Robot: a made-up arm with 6 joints.
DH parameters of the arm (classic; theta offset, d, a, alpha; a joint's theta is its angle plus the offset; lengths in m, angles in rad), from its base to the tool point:
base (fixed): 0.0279 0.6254 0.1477 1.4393
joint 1: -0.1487 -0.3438 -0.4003 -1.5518
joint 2: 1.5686 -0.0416 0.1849 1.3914
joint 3: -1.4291 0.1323 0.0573 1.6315
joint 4: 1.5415 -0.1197 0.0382 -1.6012
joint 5: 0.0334 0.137 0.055 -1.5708
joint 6: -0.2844 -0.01 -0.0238 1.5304
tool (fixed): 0.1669 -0.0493 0 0
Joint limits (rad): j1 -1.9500..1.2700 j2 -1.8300..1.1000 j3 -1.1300..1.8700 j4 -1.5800..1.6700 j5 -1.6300..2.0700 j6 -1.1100..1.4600
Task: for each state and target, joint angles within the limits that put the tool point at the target. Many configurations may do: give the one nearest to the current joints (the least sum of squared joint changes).
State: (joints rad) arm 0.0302 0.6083 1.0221 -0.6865 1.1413 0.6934
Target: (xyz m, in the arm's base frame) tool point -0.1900 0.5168 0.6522
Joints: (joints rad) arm 0.1883 0.4899 1.4962 0.1571 1.1603 0.9847
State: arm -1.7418 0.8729 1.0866 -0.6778 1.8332 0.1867
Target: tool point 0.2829 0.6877 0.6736
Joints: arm -1.8375 0.0247 0.6969 -0.9553 1.6957 0.2599
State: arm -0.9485 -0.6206 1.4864 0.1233 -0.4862 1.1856
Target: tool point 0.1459 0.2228 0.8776
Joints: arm -1.1359 -1.3648 1.6374 -0.2011 -0.4563 1.3276
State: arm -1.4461 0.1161 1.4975 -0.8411 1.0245 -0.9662
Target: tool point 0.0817 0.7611 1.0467
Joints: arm -0.9494 0.9153 1.3731 -1.0007 1.0701 -0.8810
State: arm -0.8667 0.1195 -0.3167 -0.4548 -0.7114 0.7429
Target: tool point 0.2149 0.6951 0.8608
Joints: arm -1.4533 0.3210 0.1707 -0.0633 -0.7388 0.9067
